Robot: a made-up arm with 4 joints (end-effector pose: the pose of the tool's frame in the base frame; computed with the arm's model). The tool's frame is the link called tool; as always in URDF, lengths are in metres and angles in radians. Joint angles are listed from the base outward.
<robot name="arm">
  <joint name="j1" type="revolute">
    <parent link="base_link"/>
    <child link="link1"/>
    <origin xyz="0 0 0.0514"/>
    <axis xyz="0 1 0"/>
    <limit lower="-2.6" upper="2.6"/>
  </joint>
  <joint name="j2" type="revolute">
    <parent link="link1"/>
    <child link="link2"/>
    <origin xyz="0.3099 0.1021 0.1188"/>
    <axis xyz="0 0 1"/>
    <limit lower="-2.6" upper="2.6"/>
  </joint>
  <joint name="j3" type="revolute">
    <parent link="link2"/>
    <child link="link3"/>
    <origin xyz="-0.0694 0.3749 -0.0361"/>
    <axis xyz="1 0 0"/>
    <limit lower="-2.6" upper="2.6"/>
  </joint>
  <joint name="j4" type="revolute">
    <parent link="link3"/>
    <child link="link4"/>
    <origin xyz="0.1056 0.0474 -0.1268"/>
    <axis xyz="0 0 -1"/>
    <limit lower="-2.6" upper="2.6"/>
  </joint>
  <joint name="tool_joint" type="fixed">
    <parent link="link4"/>
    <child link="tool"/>
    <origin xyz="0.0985 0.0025 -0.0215"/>
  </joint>
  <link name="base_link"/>
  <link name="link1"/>
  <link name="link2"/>
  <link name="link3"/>
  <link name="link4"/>
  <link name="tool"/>
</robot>
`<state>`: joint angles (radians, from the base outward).
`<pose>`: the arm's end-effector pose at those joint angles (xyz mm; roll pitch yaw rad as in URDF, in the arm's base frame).
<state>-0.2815 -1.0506 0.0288 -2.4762</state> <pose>699.2 380.5 188.6 -0.3016 -0.0572 1.4363</pose>
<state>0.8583 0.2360 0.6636 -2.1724</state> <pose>135.7 647.8 -38.1 0.6360 -1.0418 1.7194</pose>
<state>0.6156 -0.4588 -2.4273 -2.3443</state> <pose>365.1 287.7 -61.4 2.4813 -0.1176 -2.9642</pose>
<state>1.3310 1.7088 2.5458 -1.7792</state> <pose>270.9 68.6 146.7 3.1328 0.7429 -0.1273</pose>
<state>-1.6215 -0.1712 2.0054 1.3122</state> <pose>-125.7 612.8 508.6 1.7142 -0.3740 0.3942</pose>
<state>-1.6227 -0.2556 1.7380 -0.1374</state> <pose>-199.1 562.4 609.9 -2.3899 -1.2356 -2.1655</pose>
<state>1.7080 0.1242 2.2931 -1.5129</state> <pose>246.3 493.7 -286.2 1.5725 0.2427 -0.7306</pose>
